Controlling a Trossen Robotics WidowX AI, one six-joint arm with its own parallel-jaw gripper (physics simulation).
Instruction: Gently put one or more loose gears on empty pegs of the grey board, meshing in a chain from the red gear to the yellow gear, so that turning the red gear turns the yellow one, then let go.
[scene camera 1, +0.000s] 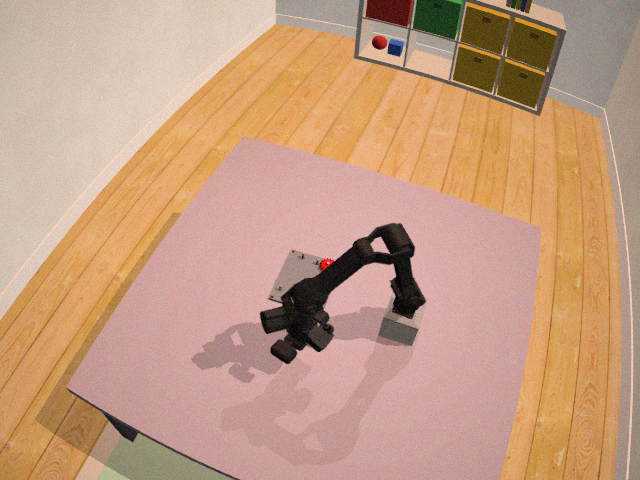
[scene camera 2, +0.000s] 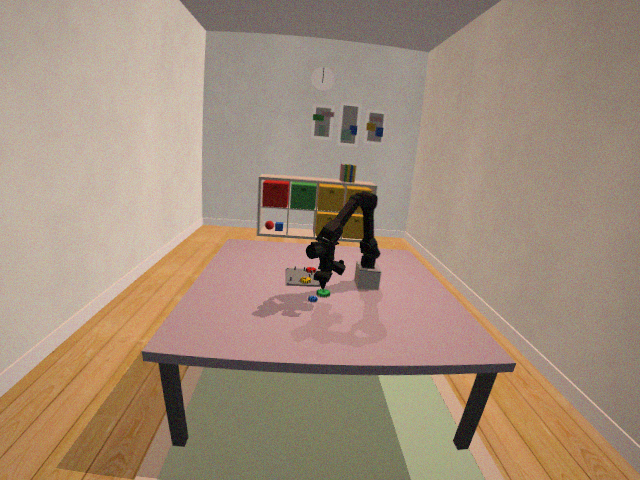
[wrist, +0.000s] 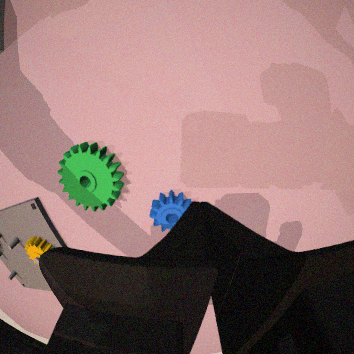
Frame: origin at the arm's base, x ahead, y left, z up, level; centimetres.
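Seen in the pictures: gripper, fingertip midpoint: (scene camera 1: 298, 348) (scene camera 2: 322, 288) (wrist: 198, 208); arm's base, link origin: (scene camera 1: 405, 306) (scene camera 2: 367, 265).
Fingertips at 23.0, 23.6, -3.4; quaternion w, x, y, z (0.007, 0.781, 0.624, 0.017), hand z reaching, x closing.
Observation:
Offsets run from my fingertips to a thing's top centre, as dx, dy, dz.
My gripper (wrist: 198, 208) (scene camera 2: 324, 285) (scene camera 1: 301, 335) is shut with nothing between the fingers and hangs a little above the pink table. A small blue gear @[+3.9, -2.2, -5.4] (wrist: 166, 213) (scene camera 2: 312, 298) lies flat on the table, partly hidden behind my fingertips in the wrist view. A larger green gear @[-1.0, -9.1, -5.4] (wrist: 90, 176) (scene camera 2: 323, 292) lies flat on the table beside it. The grey board @[+9.5, -27.3, -4.1] (wrist: 21, 218) (scene camera 1: 294, 273) (scene camera 2: 294, 277) carries a yellow gear @[+7.8, -21.0, -4.6] (wrist: 35, 246) (scene camera 2: 305, 279) and a red gear @[+5.4, -35.2, -4.6] (scene camera 1: 326, 263) (scene camera 2: 310, 270) on pegs. In scene camera 1 my arm hides the loose gears and the yellow gear.
The arm's grey base block (scene camera 1: 401, 326) (scene camera 2: 368, 277) stands on the table right of the board. A shelf unit (scene camera 1: 358, 29) (scene camera 2: 309, 177) with coloured bins stands on the floor against the far wall.

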